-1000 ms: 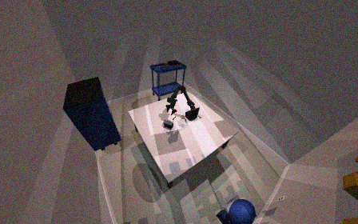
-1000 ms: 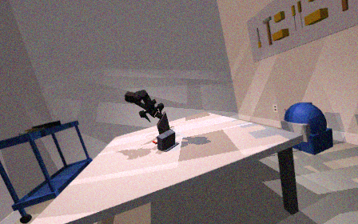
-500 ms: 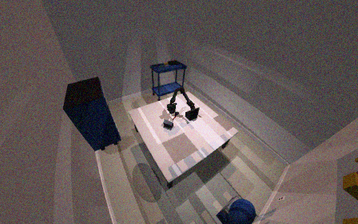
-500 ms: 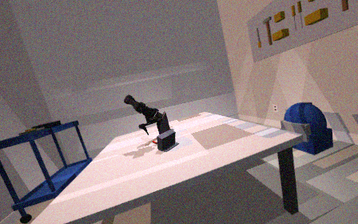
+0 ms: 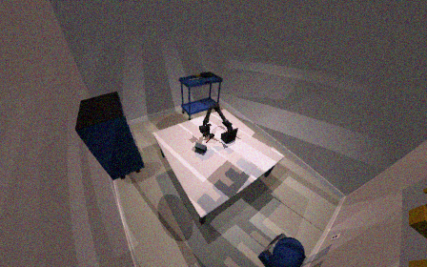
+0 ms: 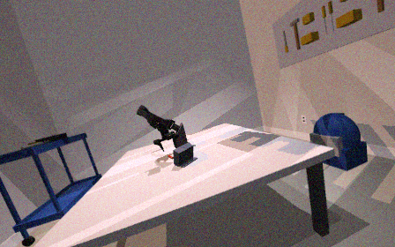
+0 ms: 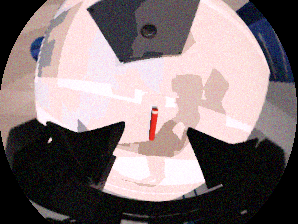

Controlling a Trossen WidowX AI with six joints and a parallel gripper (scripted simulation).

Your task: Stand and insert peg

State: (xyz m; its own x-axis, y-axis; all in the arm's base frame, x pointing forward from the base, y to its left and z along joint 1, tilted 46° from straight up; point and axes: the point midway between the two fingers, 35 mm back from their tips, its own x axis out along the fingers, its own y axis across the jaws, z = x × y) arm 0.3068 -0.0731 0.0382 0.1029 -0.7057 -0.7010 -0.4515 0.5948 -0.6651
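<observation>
My gripper tip is 1 cm past the red peg, 1 cm to the left of it and 7 cm above it. Also, from my gripper tip: sloped panel (13 cm ahead, 10 cm to the left, 2 cm below).
</observation>
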